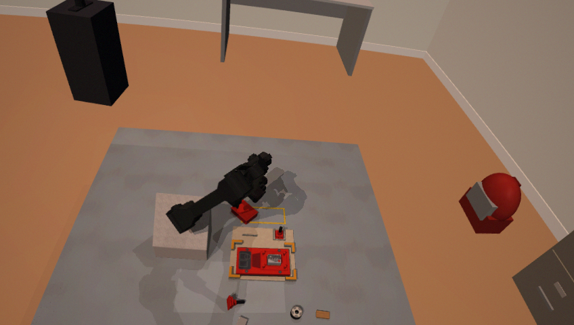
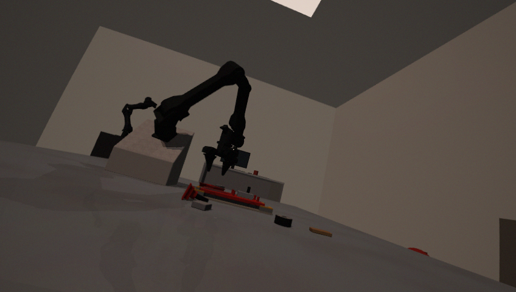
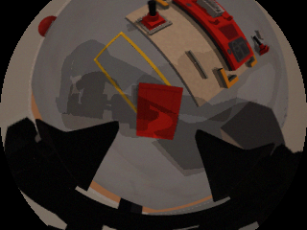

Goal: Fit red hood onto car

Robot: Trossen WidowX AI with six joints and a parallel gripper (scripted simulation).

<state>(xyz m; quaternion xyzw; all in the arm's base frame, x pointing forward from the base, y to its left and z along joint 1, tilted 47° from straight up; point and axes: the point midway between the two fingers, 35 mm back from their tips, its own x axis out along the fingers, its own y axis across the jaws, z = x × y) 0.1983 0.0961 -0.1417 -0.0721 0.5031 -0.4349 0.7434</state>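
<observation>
Now: gripper tip 60 mm above the red hood. Round my gripper tip: black post 160 mm ahead, 90 mm to the right, 40 mm below; then grey engine block 150 mm ahead, 210 mm to the right, 60 mm below; then grey cube 10 mm ahead, 180 mm to the left, 70 mm below.
</observation>
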